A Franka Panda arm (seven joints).
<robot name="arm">
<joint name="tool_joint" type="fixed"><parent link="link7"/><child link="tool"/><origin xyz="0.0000 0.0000 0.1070" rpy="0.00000 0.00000 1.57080"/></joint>
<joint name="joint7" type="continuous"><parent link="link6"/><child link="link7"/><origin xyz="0.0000 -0.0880 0.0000" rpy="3.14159 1.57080 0.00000"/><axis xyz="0 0 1"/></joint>
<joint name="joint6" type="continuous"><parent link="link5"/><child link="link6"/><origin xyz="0.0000 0.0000 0.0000" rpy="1.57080 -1.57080 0.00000"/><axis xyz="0 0 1"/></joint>
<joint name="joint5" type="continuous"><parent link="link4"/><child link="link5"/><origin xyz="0.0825 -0.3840 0.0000" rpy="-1.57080 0.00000 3.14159"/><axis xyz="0 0 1"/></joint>
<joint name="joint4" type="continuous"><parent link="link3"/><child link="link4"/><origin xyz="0.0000 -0.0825 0.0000" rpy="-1.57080 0.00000 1.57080"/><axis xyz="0 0 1"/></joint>
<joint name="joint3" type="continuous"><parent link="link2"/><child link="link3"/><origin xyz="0.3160 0.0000 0.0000" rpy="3.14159 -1.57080 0.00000"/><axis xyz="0 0 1"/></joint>
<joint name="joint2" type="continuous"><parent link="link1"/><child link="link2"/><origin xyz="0.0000 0.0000 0.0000" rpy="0.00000 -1.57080 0.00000"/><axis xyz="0 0 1"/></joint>
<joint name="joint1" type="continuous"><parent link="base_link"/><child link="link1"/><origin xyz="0.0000 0.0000 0.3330" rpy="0.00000 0.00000 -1.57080"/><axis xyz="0 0 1"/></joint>
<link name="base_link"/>
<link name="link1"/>
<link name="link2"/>
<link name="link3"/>
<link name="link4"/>
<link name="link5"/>
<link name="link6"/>
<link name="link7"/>
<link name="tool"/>
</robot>
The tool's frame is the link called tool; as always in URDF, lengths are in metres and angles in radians. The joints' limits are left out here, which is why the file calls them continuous.
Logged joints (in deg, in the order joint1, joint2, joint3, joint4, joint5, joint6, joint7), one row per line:
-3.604, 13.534, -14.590, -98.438, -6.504, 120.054, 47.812
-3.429, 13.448, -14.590, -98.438, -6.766, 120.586, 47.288
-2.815, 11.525, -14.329, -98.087, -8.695, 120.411, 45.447
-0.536, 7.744, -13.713, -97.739, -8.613, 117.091, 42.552
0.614, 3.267, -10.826, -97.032, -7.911, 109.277, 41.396
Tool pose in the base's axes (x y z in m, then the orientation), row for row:
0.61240, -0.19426, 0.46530, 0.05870, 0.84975, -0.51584, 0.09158
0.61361, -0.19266, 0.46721, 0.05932, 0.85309, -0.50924, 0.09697
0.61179, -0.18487, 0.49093, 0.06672, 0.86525, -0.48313, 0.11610
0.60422, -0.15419, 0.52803, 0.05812, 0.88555, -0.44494, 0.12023
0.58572, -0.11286, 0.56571, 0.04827, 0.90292, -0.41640, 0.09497
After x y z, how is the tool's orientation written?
As a quaternion, w x y z.
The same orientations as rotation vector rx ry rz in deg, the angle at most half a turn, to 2 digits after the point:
147.49, -89.53, 15.90
148.01, -88.35, 16.82
149.46, -83.45, 20.05
153.76, -77.25, 20.88
157.71, -72.73, 16.59

